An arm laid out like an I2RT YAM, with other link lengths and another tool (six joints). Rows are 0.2 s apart.
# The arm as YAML. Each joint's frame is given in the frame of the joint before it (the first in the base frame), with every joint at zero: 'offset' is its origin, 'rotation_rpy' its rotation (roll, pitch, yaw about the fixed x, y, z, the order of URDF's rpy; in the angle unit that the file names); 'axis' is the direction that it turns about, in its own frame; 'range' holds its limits. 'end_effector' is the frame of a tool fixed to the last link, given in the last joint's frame.
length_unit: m
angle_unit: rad
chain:
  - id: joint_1
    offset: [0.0, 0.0, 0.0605]
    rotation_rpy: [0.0, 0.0, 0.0]
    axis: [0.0, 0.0, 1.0]
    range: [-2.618, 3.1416]
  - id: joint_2
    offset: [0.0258, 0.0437, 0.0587]
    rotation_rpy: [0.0, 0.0, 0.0]
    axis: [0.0, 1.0, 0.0]
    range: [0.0, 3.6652]
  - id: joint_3
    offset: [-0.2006, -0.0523, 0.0]
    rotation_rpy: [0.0, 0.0, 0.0]
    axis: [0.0, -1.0, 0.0]
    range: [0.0, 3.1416]
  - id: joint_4
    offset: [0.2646, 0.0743, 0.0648]
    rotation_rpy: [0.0, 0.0, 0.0]
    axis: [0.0, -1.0, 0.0]
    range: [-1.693, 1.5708]
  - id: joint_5
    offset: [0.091, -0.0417, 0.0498]
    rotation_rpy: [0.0, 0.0, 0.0]
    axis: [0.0, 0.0, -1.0]
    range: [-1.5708, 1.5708]
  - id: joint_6
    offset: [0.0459, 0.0, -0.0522]
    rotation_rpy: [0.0, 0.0, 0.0]
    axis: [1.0, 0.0, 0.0]
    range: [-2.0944, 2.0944]
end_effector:
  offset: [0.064, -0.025, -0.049]
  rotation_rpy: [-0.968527, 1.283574, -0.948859]
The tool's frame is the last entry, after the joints.
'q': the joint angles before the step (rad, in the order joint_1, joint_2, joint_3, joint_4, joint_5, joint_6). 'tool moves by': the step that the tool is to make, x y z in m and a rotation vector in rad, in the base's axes. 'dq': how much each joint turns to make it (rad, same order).
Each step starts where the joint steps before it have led.
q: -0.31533 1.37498 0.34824 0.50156 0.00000 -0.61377
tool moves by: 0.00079 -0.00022 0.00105 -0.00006 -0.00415 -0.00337
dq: 0.00085 0.00021 0.00264 0.00153 0.00304 0.00317
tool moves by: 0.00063 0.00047 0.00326 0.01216 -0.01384 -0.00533
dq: -0.00054 -0.01880 -0.00188 -0.00754 -0.00366 0.01615
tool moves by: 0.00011 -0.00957 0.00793 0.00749 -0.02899 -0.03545
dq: -0.02829 -0.02086 0.00725 -0.00307 -0.00159 0.01788
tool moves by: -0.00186 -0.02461 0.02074 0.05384 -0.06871 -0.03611
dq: -0.09957 -0.08095 0.01898 -0.05515 -0.09075 0.03964
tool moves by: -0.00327 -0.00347 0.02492 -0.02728 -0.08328 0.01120
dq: -0.02499 -0.13775 -0.04748 -0.00379 -0.03804 -0.00289
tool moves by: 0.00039 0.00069 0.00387 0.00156 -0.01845 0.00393
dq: -0.00096 -0.01951 -0.00685 0.00411 -0.00790 0.00755
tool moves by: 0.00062 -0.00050 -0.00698 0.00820 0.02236 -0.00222
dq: 0.00094 0.03902 0.01250 0.00265 0.00392 -0.00154
